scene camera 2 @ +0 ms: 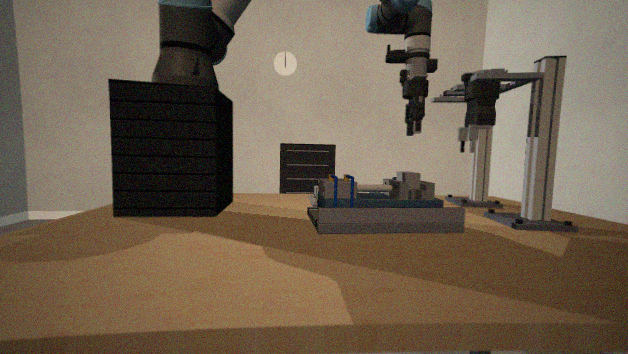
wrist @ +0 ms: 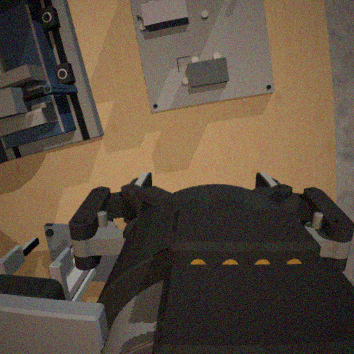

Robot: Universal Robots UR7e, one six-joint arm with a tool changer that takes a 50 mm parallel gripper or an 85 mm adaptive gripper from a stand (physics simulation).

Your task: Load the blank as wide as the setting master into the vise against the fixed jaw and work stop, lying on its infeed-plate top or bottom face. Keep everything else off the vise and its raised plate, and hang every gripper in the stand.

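Places are measured from the arm's base along level axes (x down, y ahead, z right), in centimetres.
Where they show: arm's base, origin of its link: point(scene camera 2: 186, 90).
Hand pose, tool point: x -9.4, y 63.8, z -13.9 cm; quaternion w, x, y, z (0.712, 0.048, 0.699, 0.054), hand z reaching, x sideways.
Observation:
Each offset is from my tool point to the centre of the thing. "*": to the spot under its first point.
My gripper point(scene camera 2: 414, 127) point(wrist: 204, 181), the black adaptive one, hangs high above the table with its fingers wide apart and no object between them. The vise {dz +26.4, dx +34.8, dy -17.7 cm} point(scene camera 2: 382, 203) point(wrist: 40, 136) stands on its raised plate point(scene camera 2: 390, 221) point(wrist: 93, 117). A light grey block {dz +25.5, dx +29.9, dy -10.6 cm} point(scene camera 2: 408, 179) point(wrist: 10, 102) sits between the vise jaws. In the wrist view, a grey plate {dz -2.0, dx +39.3, dy -18.6 cm} point(wrist: 240, 60) bears a pale block {dz +2.6, dx +37.1, dy -19.0 cm} point(wrist: 164, 12) at the upper left and a darker grey block {dz -2.0, dx +37.7, dy -10.1 cm} point(wrist: 208, 72) beside small pins. Which of these is the setting master, I cannot tell.
The gripper stand point(scene camera 2: 544, 140) is at the right, with another gripper point(scene camera 2: 465, 142) hanging from it. Blue bent handles {* dz +34.0, dx +32.0, dy -28.4 cm} point(scene camera 2: 335, 192) rise at the vise's left end. A black pedestal point(scene camera 2: 165, 150) carries the arm. A dark cabinet point(scene camera 2: 307, 167) stands behind the table.

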